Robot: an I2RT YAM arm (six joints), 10 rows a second.
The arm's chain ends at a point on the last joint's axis. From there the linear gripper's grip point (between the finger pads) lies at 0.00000 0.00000 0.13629 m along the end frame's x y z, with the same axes.
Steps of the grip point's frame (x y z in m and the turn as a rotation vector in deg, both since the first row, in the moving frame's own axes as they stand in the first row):
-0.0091, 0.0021, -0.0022, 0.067, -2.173, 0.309
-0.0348, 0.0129, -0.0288, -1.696, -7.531, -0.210
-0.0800, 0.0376, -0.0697, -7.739, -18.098, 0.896
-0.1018, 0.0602, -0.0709, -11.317, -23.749, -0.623
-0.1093, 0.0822, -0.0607, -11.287, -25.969, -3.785
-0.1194, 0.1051, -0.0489, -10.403, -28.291, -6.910
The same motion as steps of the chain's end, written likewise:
-0.0039, 0.0023, -0.0021, 0.067, -2.173, 0.309
-0.0169, 0.0088, -0.0276, -1.696, -7.531, -0.210
-0.0377, 0.0199, -0.0617, -7.739, -18.098, 0.896
-0.0474, 0.0339, -0.0568, -11.317, -23.749, -0.623
-0.0509, 0.0545, -0.0444, -11.287, -25.969, -3.785
-0.0568, 0.0776, -0.0305, -10.403, -28.291, -6.910

